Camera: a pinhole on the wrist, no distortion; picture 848 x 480 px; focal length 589.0 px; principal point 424.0 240.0 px. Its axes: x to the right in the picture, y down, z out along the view. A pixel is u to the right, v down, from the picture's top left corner.
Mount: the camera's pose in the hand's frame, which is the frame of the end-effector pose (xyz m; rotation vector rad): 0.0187 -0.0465 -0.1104 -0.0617 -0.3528 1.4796
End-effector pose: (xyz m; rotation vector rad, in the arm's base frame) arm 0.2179 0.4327 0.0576 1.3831 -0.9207 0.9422
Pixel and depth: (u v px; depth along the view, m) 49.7 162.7 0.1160
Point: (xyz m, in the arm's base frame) 0.3477 0.4469 0.0049
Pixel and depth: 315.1 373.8 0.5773
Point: 0.3498 0.0560 -0.2823
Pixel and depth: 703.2 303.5 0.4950
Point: 0.0744 0.0400 -0.0515
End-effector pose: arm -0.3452 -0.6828 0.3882 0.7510 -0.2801 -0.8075
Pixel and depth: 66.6 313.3 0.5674
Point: -0.9235 -0.9076 0.3095
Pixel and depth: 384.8 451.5 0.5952
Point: -0.8658 -0.6960 0.5663
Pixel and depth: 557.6 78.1 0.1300
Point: -0.3698 -0.7309 0.3762
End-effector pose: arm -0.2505 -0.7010 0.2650 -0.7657 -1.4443 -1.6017
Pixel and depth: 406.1 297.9 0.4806
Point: -0.3278 -0.3488 0.1135
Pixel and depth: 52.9 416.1 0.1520
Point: -0.3597 -0.6855 0.1266
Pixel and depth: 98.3 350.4 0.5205
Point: -0.5275 -0.3641 -0.0831
